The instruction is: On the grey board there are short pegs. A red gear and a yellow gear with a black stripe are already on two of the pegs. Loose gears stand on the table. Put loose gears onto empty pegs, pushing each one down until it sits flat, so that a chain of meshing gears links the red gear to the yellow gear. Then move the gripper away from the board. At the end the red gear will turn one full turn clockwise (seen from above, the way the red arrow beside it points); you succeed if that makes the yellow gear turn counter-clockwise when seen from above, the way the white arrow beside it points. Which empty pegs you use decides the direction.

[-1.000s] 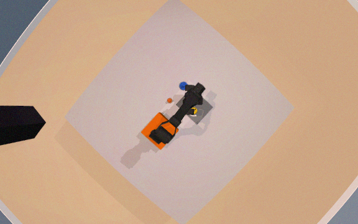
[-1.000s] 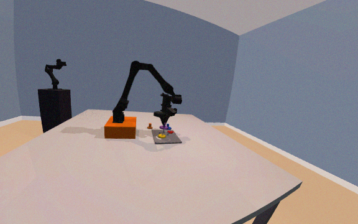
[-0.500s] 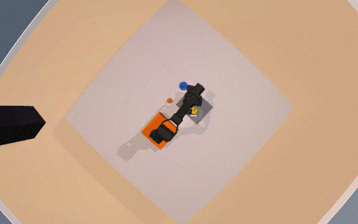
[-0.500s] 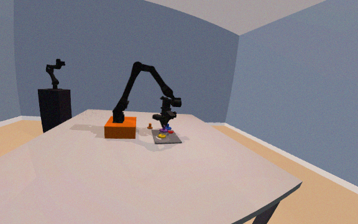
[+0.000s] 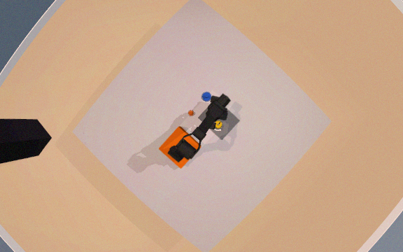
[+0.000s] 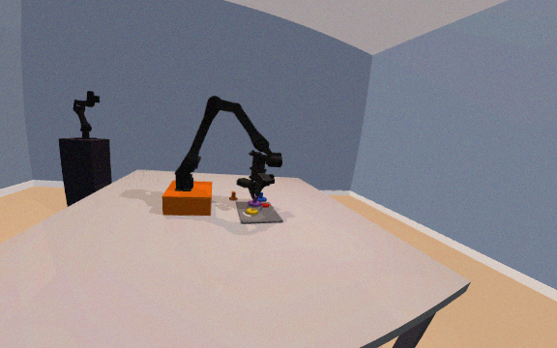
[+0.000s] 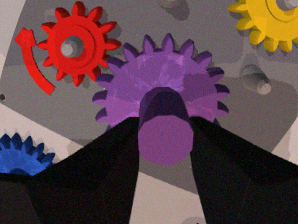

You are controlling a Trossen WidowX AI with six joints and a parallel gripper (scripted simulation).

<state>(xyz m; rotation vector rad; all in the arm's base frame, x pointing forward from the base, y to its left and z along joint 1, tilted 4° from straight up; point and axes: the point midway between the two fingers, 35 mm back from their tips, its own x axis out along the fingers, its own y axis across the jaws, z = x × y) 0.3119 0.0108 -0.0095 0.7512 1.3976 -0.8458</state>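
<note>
Now: the purple gear 10 mm below my gripper tip. Also, from my gripper tip: yellow gear 20 mm behind, 80 mm to the right, 30 mm below; blue gear 50 mm ahead, 100 mm to the left, 30 mm below; red gear 50 mm ahead, 30 mm below.
</note>
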